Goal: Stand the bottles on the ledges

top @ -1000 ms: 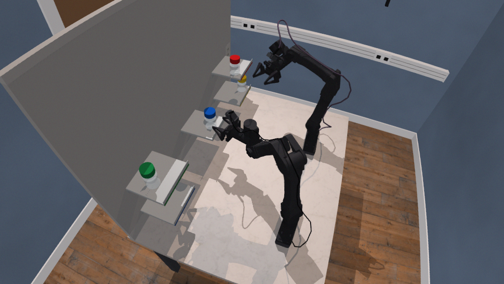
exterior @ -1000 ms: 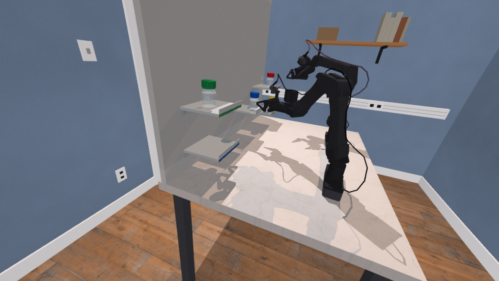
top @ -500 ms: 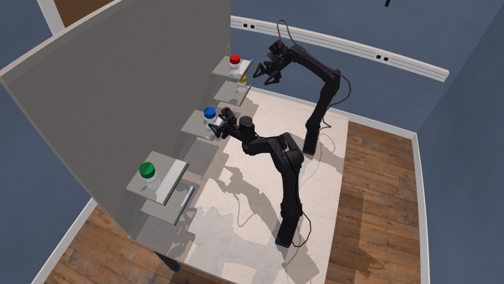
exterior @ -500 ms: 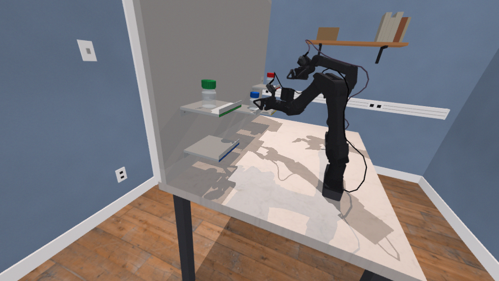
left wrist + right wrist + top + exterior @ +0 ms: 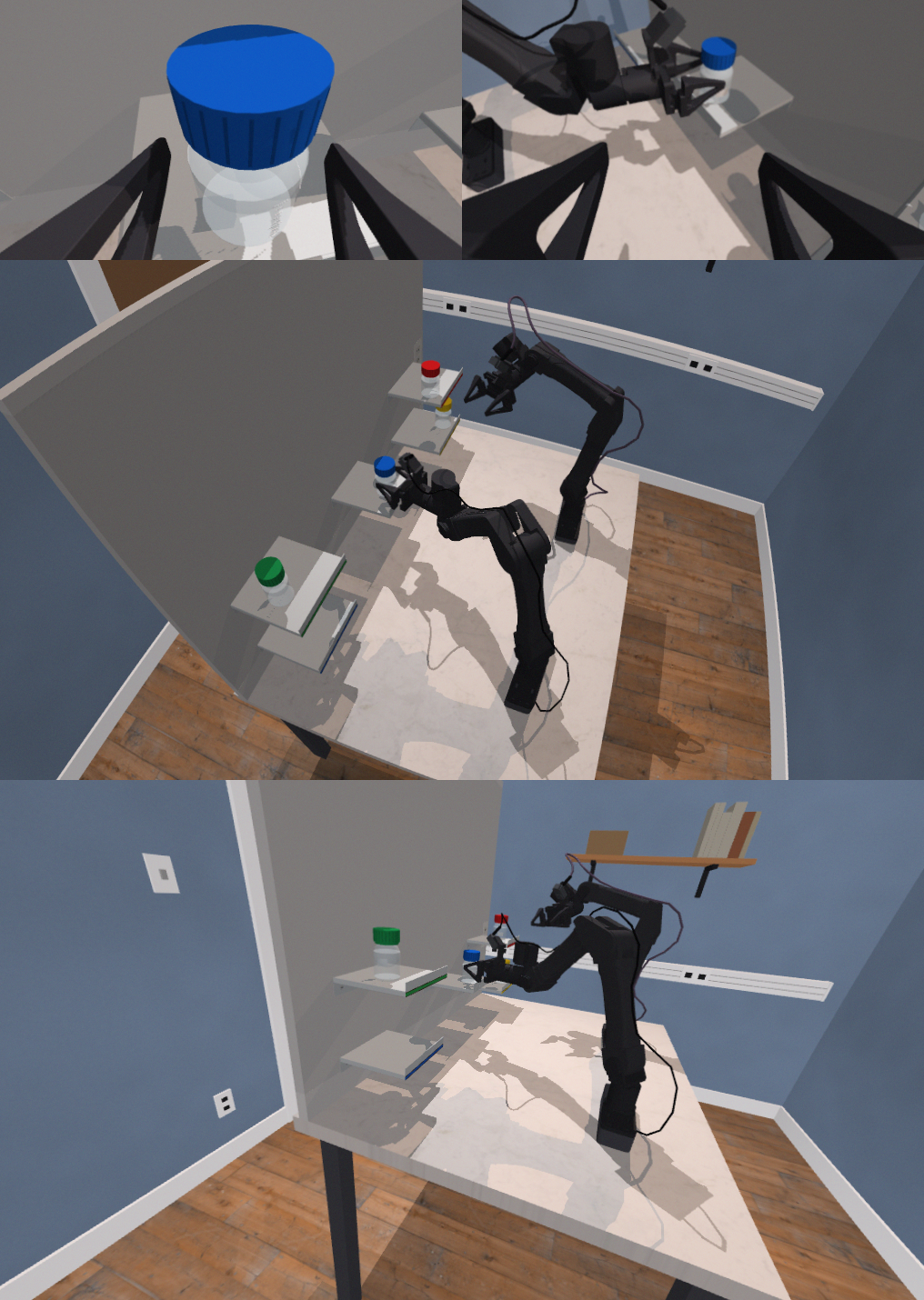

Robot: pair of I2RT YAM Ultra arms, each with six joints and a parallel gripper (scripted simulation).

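Now: the blue-capped bottle 10 mm ahead of my left hand and 10 mm below it. Also, from my left hand: green-capped bottle (50 mm ahead, 430 mm to the left, 90 mm above); then grey wall panel (150 mm ahead, 10 mm to the left, 190 mm above); then red-capped bottle (20 mm ahead, 340 mm to the right, 90 mm above).
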